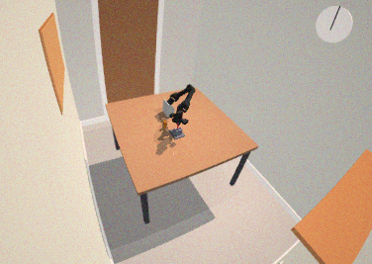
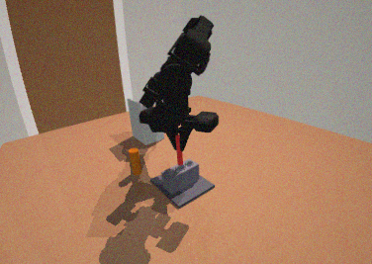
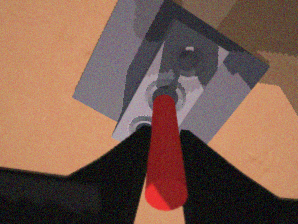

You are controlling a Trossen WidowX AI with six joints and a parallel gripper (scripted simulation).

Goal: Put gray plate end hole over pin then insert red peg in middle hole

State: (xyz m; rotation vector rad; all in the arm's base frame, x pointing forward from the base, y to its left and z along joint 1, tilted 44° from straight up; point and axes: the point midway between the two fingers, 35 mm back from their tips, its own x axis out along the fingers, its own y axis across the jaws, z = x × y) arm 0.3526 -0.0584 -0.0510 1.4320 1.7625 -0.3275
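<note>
Right now the gray plate is 7 cm below my gripper tip. The rest, counted from my gripper tip: peg: 14 cm behind, 7 cm to the right, 7 cm below; base: 2 cm to the left, 10 cm below.
</note>
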